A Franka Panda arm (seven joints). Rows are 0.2 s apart.
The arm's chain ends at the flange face. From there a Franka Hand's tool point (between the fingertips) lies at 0.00 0.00 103.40 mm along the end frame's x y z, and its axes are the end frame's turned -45 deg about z.
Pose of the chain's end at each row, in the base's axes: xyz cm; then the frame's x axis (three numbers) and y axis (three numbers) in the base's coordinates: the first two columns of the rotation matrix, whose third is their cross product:
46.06 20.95 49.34 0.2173 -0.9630 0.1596 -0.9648 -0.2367 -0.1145
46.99 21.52 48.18 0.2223 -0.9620 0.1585 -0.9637 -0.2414 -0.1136
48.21 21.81 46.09 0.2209 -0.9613 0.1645 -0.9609 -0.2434 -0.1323
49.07 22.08 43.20 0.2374 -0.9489 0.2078 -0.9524 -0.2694 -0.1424
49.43 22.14 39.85 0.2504 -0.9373 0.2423 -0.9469 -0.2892 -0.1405
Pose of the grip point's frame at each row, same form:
47.59 19.62 39.20 0.8359 -0.5136 0.1938 -0.5286 -0.8483 0.0319
48.52 20.20 38.04 0.8386 -0.5095 0.1924 -0.5242 -0.8509 0.0317
49.94 20.48 35.98 0.8357 -0.5076 0.2099 -0.5233 -0.8519 0.0228
51.05 20.38 33.19 0.8413 -0.4805 0.2476 -0.5056 -0.8615 0.0462
51.52 20.13 29.92 0.8466 -0.4583 0.2707 -0.4925 -0.8673 0.0720

